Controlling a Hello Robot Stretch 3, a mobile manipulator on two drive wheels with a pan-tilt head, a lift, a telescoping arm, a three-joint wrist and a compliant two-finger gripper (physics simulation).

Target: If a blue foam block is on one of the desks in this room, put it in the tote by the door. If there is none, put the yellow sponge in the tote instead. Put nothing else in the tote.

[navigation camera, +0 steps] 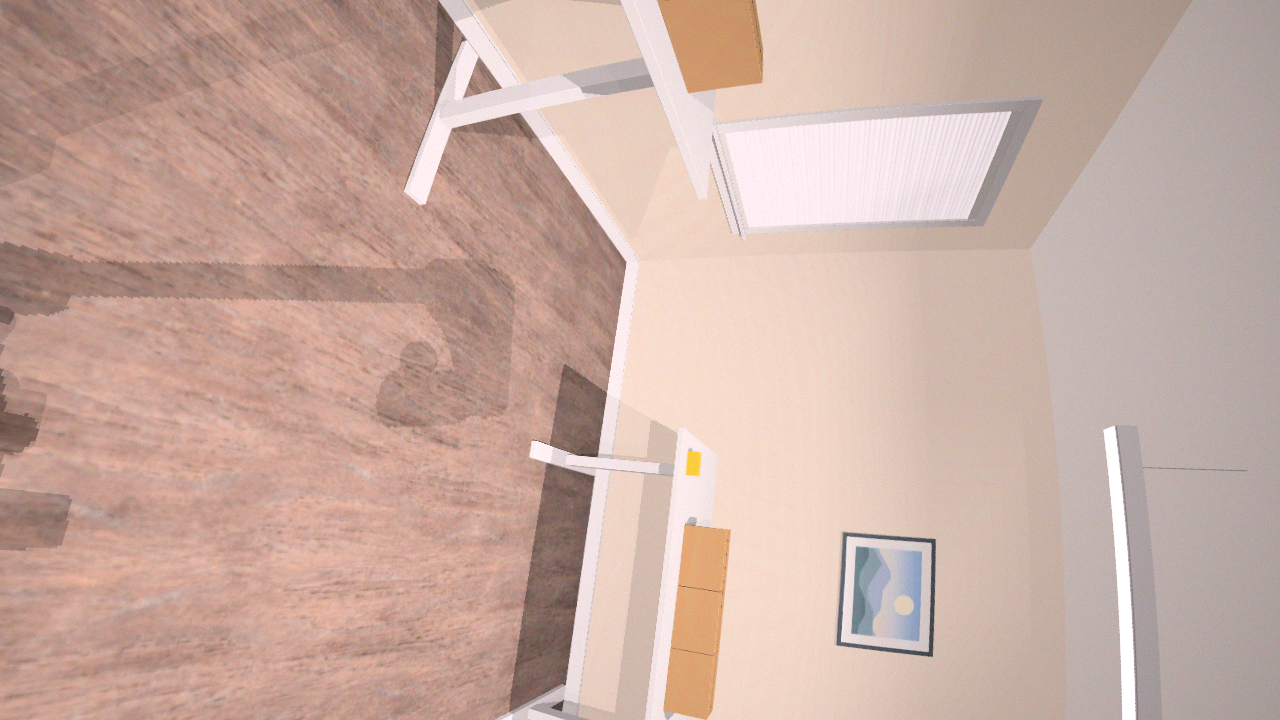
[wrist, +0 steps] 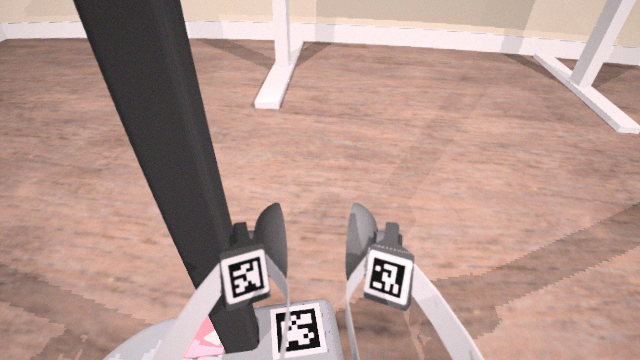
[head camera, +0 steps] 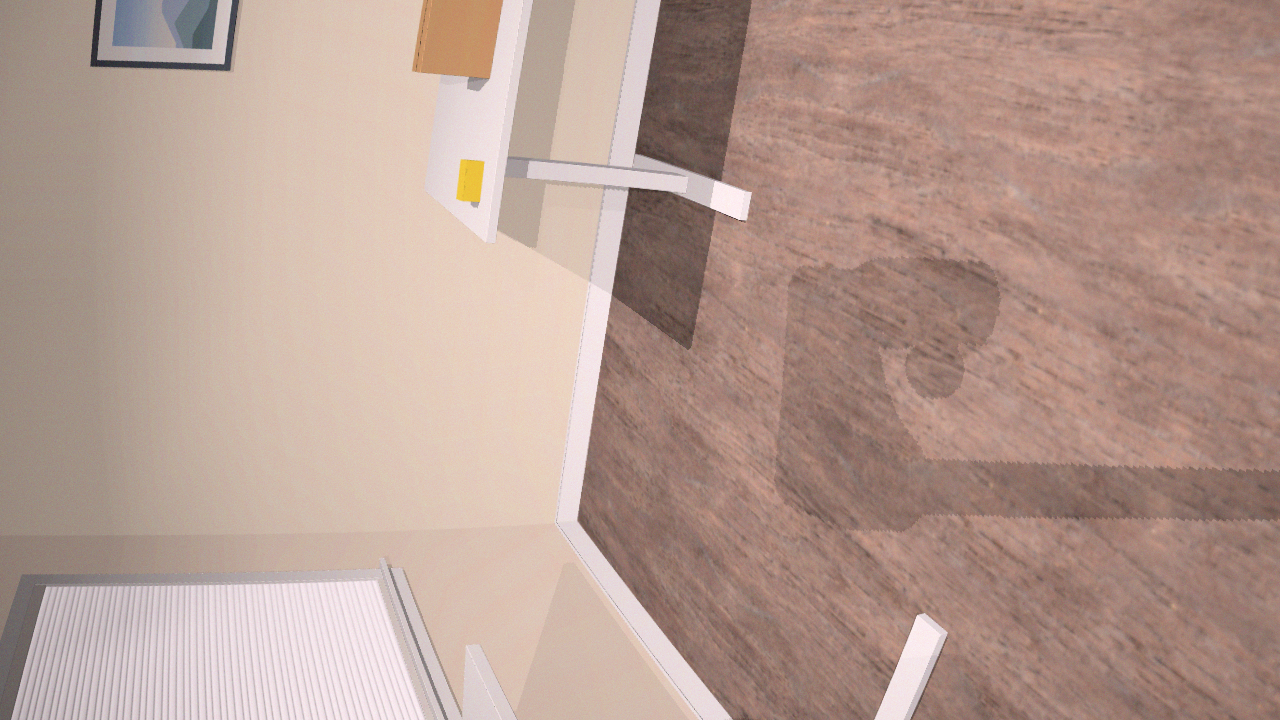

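Note:
A yellow block, the sponge by its colour (head camera: 469, 180) (navigation camera: 693, 462), lies near one end of a white desk (head camera: 458, 125) (navigation camera: 697, 492) against the wall. An orange-brown box unit (head camera: 458, 37) (navigation camera: 698, 617) stands on the same desk and can hide what is behind it. A second white desk (head camera: 484, 685) (navigation camera: 684, 120) shows in part near the window. No blue foam block shows in these views, and the tote does not show. My gripper (wrist: 315, 228) is open over the floor, with nothing between its fingertips, far from the yellow block.
Another orange-brown box (navigation camera: 716, 40) stands on the second desk. White desk legs with long feet (wrist: 272, 92) (wrist: 595, 97) stand on the floor ahead in the wrist view. A dark upright post (wrist: 165, 135) is left of the gripper. A window (head camera: 214, 653) (navigation camera: 868, 170) is near the room's corner.

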